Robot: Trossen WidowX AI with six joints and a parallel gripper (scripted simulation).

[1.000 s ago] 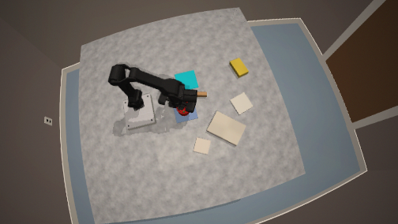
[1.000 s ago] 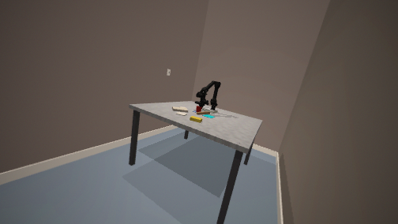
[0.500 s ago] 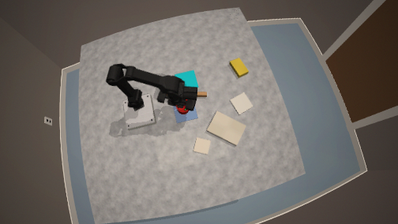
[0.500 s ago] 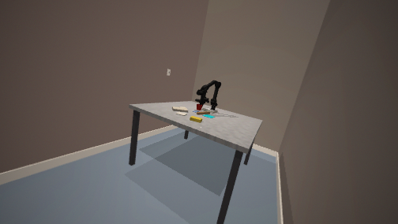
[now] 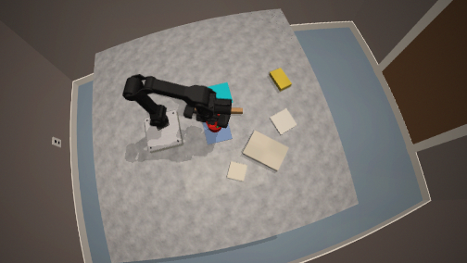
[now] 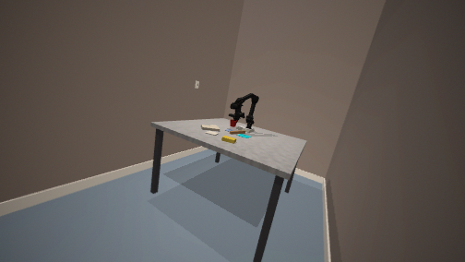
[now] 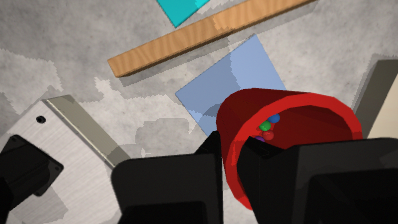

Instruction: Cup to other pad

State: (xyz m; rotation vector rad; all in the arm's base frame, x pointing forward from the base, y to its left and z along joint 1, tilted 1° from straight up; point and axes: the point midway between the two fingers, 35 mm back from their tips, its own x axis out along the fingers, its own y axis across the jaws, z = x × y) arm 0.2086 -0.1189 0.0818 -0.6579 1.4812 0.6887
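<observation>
The teal pad lies 100 mm ahead of my gripper tip, 140 mm to the left of it and 100 mm below it. The rest, counted from my gripper tip: red cup 20 mm ahead, 20 mm to the right; then light blue pad 20 mm ahead, 20 mm to the right, 100 mm below; then wooden bar 60 mm ahead, 60 mm to the left, 90 mm below.
</observation>
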